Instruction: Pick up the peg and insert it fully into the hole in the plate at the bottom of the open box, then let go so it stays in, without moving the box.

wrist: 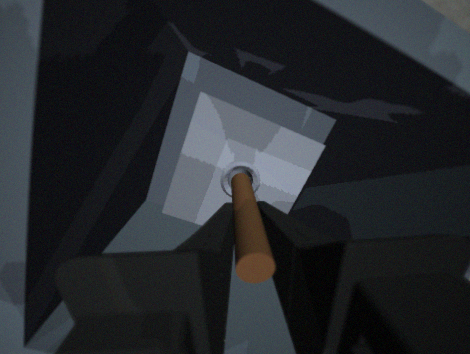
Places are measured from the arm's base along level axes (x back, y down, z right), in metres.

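Pixels of known places: gripper, fingertip midpoint: (244, 209).
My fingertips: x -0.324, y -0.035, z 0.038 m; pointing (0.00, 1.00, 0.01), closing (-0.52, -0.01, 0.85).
Behind a point stands the place of what it marks.
My gripper (244, 209) {x -0.324, y -0.035, z 0.038 m} is shut on the orange-brown peg (248, 225) {x -0.332, y -0.066, z 0.032 m}, with its dark fingers on either side of it. The peg's near end faces the camera, and its far end points down into the open box (15, 150) {x -0.333, y -0.084, z -0.040 m}. The pale square plate (295, 172) {x -0.353, y -0.004, z 0.067 m} lies at the bottom of the box. The ringed hole (225, 181) {x -0.324, y -0.006, z 0.026 m} is near the plate's lower middle in the view. The peg's far end overlaps the hole in the view and covers part of it; whether the tip has entered the hole or is above it, I cannot tell.
The box's dark inner walls (90, 100) {x -0.348, y -0.064, z -0.038 m} rise on the left, top and right around the gripper. Its blue-grey rim shows at the left edge and upper right. A bit of the surface outside (457, 11) shows at the top right corner.
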